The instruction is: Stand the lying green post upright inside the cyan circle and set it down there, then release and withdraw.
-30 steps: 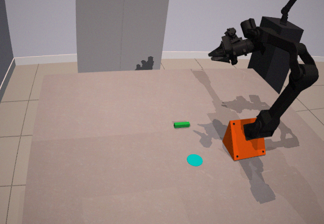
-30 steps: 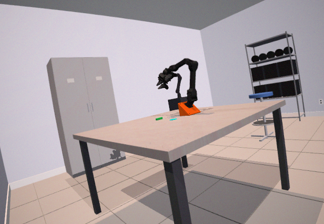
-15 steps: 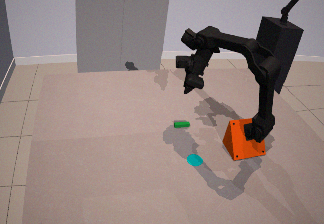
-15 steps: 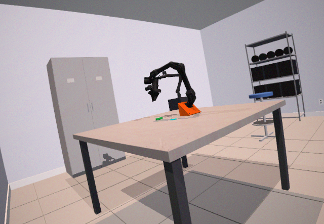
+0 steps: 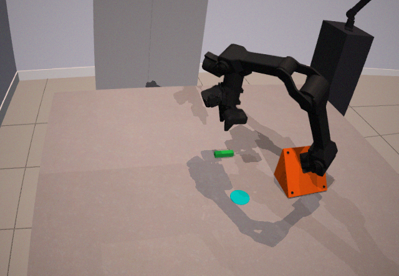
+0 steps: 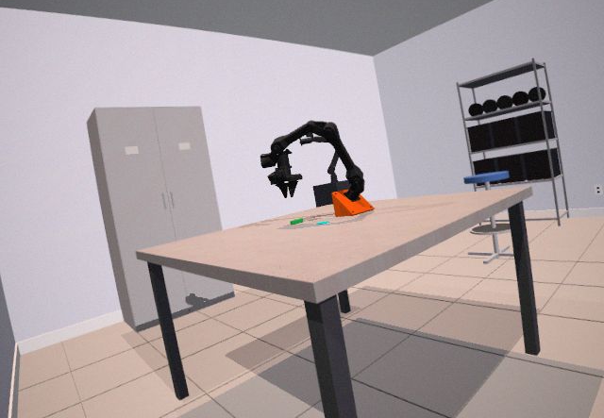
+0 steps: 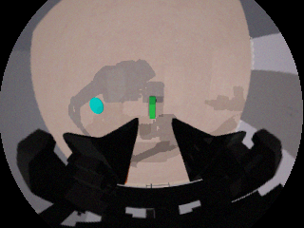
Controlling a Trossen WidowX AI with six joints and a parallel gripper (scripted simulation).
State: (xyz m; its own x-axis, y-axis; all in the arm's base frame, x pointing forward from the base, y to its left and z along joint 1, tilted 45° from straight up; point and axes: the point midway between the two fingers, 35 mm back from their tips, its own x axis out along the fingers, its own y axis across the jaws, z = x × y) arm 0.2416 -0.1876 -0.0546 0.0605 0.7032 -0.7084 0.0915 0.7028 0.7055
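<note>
The green post is 20 mm behind my gripper tip and 120 mm below it. From my gripper tip the other things lie so: cyan circle: 200 mm to the left, 130 mm below.
</note>
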